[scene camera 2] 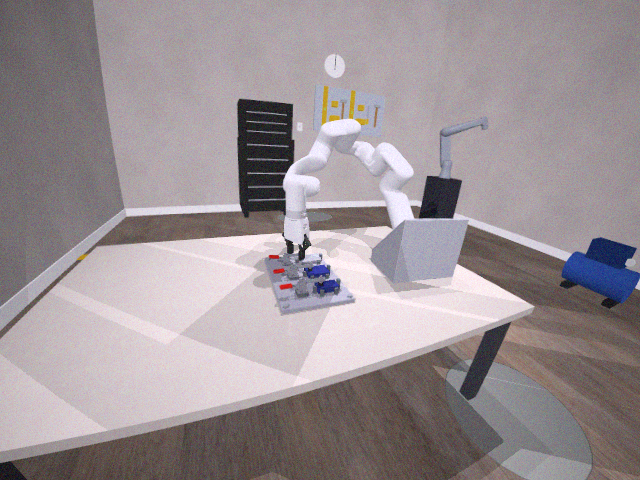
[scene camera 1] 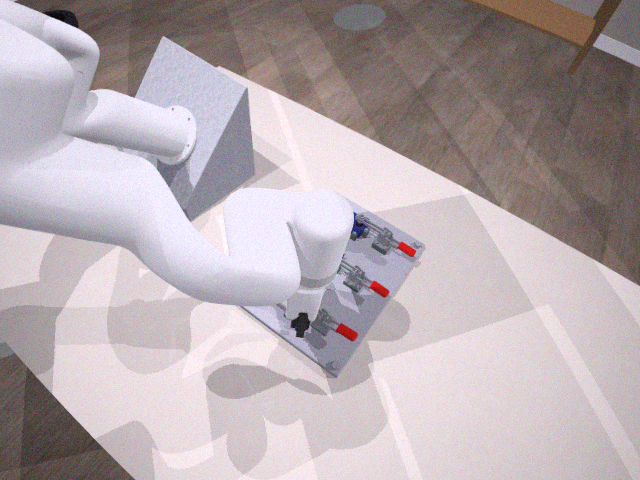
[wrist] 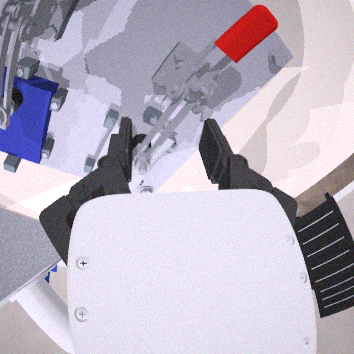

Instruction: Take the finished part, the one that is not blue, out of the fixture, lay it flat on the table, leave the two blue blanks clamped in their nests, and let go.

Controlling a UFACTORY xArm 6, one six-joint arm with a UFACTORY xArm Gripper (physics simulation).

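Frame: origin at the arm's base, x down, y back, z left, level; metres.
Seen in the pictures: gripper, fingertip midpoint: (scene camera 2: 296, 256) (wrist: 166, 131); arm's base at its link origin: (scene camera 2: 407, 237) (scene camera 1: 175, 136) (wrist: 27, 284).
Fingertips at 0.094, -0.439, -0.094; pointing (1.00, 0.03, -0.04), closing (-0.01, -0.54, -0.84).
Offsets run from my fingertips to a thing's top centre, as dx, dy, dz. "pt": to the spot under its first point.
The grey fixture plate {+0.021, +0.005, +0.122} (scene camera 1: 364, 310) (scene camera 2: 310, 304) (wrist: 125, 55) lies on the table. One blue blank {-0.005, +0.054, +0.229} (scene camera 1: 357, 226) (scene camera 2: 328, 286) sits in an end nest. Another blue blank {+0.000, +0.053, +0.119} (scene camera 2: 317, 271) (wrist: 25, 125) sits in the middle nest under its clamp. At the nest by my hand, a dark round hole {pt -0.004, +0.015, +0.015} (wrist: 140, 140) shows beneath the clamp arm; the pale finished part's outline cannot be told from the plate. My gripper (scene camera 1: 300, 325) (scene camera 2: 295, 254) (wrist: 166, 131) is over this nest, fingers apart, the clamp arm showing between them. No contact shows at the right finger.
Red clamp handles {-0.023, -0.075, +0.016} (scene camera 1: 346, 331) (scene camera 2: 273, 256) (wrist: 247, 33) stick out along one side of the fixture, including one beside my hand. A grey wedge-shaped block (scene camera 1: 222, 149) (scene camera 2: 429, 248) stands on the table near the arm's base. The table edge (scene camera 2: 310, 384) shows.
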